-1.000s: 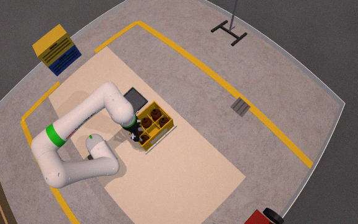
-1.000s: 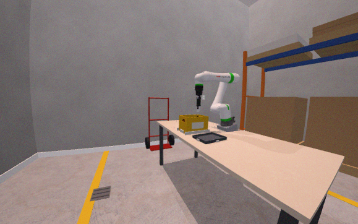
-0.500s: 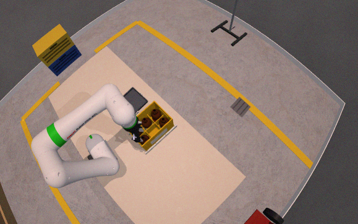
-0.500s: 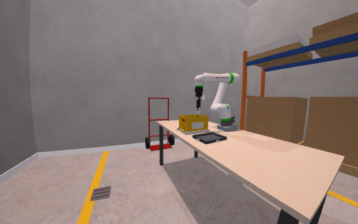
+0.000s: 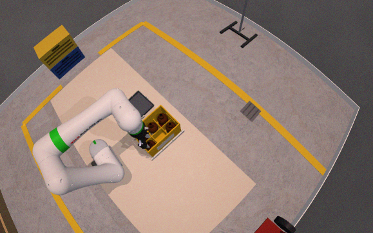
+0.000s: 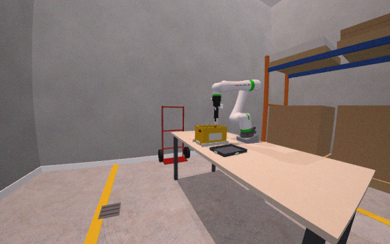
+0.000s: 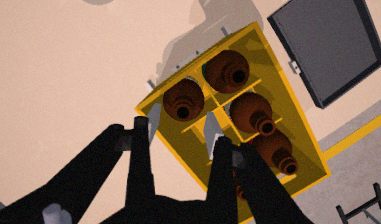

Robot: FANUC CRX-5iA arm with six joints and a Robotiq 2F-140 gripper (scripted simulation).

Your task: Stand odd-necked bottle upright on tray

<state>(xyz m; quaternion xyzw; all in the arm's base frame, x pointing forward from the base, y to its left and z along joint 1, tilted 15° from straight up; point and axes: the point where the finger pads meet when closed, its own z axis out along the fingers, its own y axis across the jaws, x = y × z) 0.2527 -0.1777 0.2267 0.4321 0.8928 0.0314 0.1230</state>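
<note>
The yellow crate lies 10 cm ahead of my hand, 3 cm to the left of it and 13 cm below it. The rest, counted from my hand: dark tray 13 cm ahead, 32 cm to the left, 20 cm below; brown bottle 10 cm ahead, 7 cm to the left, 13 cm below.
</note>
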